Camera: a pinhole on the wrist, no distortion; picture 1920 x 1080 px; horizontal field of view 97.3 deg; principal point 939.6 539.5 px. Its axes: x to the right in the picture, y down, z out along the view. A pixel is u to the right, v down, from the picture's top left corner.
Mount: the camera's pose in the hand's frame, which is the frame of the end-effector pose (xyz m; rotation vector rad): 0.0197 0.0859 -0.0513 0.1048 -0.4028 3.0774
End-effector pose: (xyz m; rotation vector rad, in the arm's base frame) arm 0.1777 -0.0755 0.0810 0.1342 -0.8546 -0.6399
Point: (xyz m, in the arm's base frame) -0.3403 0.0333 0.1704
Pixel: 1426 677
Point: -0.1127 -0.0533 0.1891
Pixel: 1220 720
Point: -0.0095 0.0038 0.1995
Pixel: 1226 532
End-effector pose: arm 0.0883 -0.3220 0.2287 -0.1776 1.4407 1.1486
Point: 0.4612 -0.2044 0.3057
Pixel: 1216 805
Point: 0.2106 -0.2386 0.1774
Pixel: 850 939
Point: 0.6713 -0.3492 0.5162
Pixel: 1651 912
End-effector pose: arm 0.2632 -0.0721 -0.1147 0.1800 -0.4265 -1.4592
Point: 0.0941 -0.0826 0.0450
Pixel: 953 850
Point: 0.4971 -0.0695 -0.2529
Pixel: behind the camera
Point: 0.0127 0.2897 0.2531
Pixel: 1513 558
